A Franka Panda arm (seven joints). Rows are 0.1 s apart.
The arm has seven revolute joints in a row. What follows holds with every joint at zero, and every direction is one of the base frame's. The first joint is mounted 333 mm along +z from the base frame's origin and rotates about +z. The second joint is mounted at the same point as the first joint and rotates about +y. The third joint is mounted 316 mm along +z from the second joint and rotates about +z. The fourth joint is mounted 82.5 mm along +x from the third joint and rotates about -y. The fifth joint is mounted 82.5 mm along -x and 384 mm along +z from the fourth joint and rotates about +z. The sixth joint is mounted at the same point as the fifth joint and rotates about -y. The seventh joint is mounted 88 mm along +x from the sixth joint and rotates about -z. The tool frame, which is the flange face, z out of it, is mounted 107 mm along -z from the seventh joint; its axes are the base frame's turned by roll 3.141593, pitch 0 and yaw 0 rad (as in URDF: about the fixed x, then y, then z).
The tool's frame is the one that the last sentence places.
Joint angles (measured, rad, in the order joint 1, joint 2, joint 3, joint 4, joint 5, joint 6, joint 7), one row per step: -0.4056, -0.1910, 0.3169, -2.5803, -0.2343, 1.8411, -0.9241; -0.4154, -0.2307, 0.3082, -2.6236, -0.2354, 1.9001, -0.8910; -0.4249, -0.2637, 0.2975, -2.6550, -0.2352, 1.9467, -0.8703; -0.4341, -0.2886, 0.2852, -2.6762, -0.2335, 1.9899, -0.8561; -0.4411, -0.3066, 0.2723, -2.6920, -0.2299, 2.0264, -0.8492; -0.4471, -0.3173, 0.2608, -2.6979, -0.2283, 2.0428, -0.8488; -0.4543, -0.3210, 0.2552, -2.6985, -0.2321, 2.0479, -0.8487; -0.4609, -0.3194, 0.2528, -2.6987, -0.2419, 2.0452, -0.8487; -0.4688, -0.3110, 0.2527, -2.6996, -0.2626, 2.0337, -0.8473; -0.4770, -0.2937, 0.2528, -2.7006, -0.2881, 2.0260, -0.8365; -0.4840, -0.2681, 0.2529, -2.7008, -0.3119, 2.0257, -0.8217; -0.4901, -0.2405, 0.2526, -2.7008, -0.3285, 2.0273, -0.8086; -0.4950, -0.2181, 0.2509, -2.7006, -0.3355, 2.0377, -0.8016
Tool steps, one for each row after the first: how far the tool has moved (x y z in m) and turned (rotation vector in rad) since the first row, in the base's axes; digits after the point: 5 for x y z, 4 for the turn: -0.00739, -0.00561, 0.00031, -0.0232, -0.0588, -0.0348; -0.01264, -0.01172, 0.00214, -0.0377, -0.1089, -0.0643; -0.01515, -0.01812, 0.00474, -0.0456, -0.1572, -0.0910; -0.01686, -0.02387, 0.00678, -0.0473, -0.1968, -0.1127; -0.01784, -0.02929, 0.00921, -0.0472, -0.2181, -0.1283; -0.01836, -0.03373, 0.01066, -0.0503, -0.2258, -0.1369; -0.01964, -0.03725, 0.01010, -0.0558, -0.2202, -0.1386; -0.02247, -0.04100, 0.00668, -0.0667, -0.1975, -0.1338; -0.02518, -0.04488, 0.00045, -0.0809, -0.1717, -0.1325; -0.02690, -0.04803, -0.00807, -0.0920, -0.1476, -0.1326; -0.02852, -0.05043, -0.01724, -0.0967, -0.1247, -0.1357; -0.02884, -0.05228, -0.02445, -0.0938, -0.1152, -0.1399
